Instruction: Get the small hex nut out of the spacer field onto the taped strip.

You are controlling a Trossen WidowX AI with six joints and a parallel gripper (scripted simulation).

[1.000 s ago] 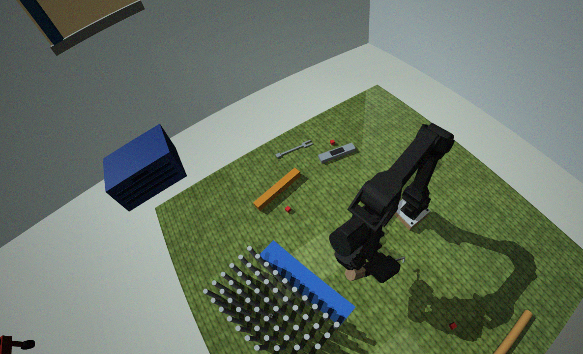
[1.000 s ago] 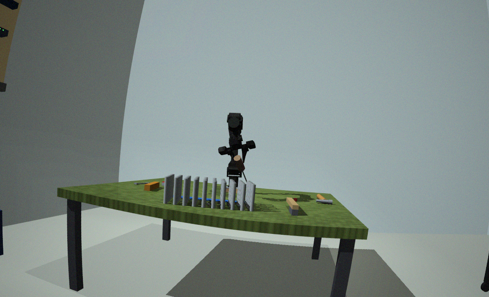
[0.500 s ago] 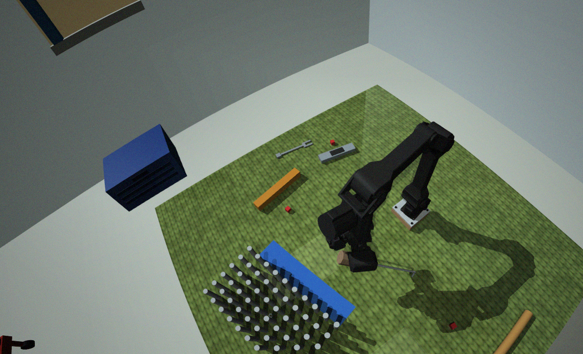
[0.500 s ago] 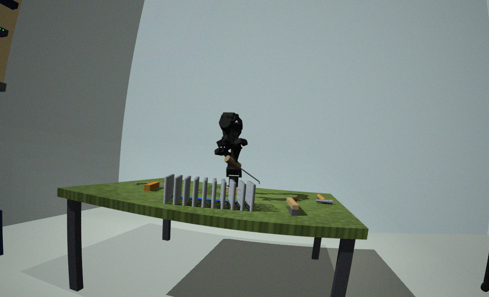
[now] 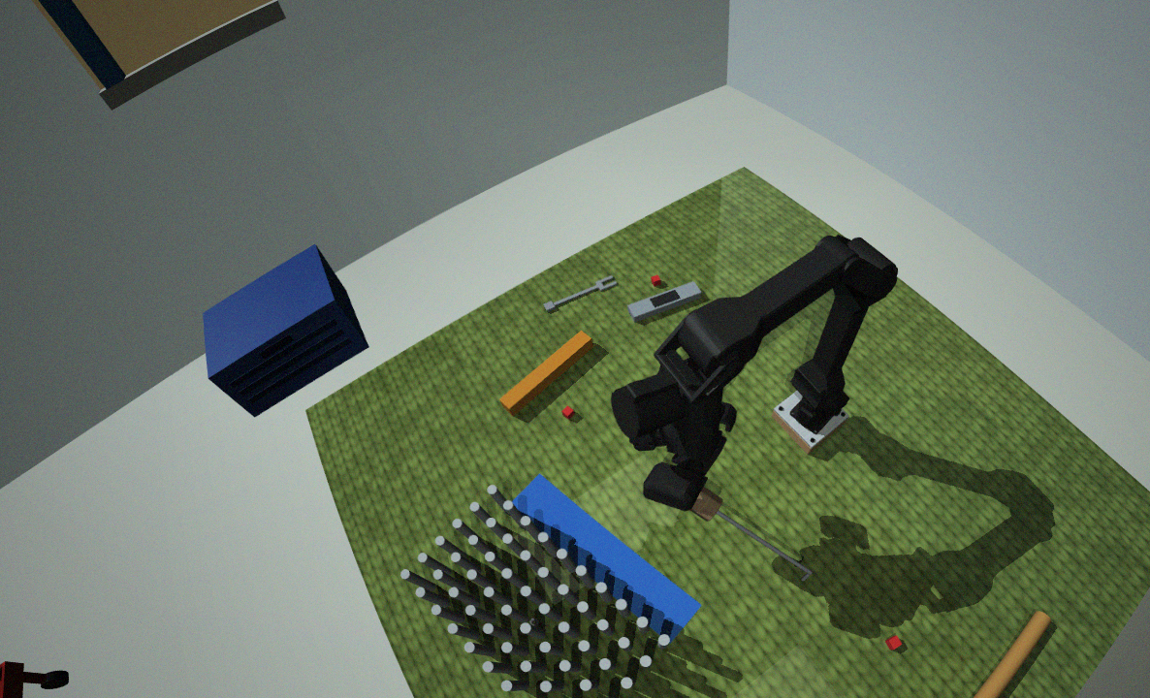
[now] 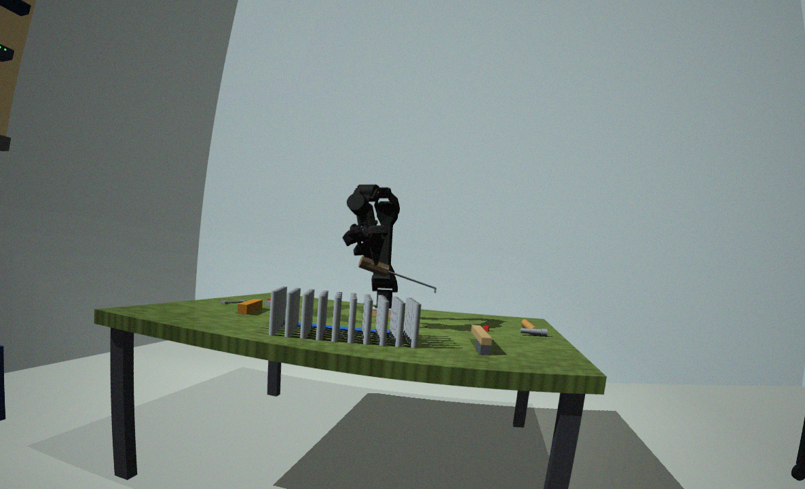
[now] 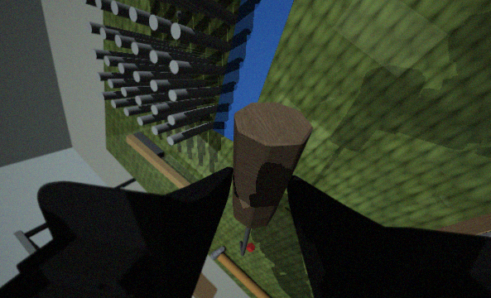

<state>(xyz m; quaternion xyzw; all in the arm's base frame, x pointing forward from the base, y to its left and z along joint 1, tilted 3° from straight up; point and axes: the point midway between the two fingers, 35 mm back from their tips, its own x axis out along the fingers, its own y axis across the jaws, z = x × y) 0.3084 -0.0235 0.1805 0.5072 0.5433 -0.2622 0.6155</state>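
Now: gripper tip 13 cm short of the blue taped strip, 6 cm to the left of it and 19 cm above it. The rest, counted from my gripper tip: hex nut 29 cm ahead, 4 cm to the right, 18 cm below; then hook tool 2 cm behind, 10 cm to the left, 3 cm below; then orange bar 2 cm behind, 41 cm to the right, 17 cm below.
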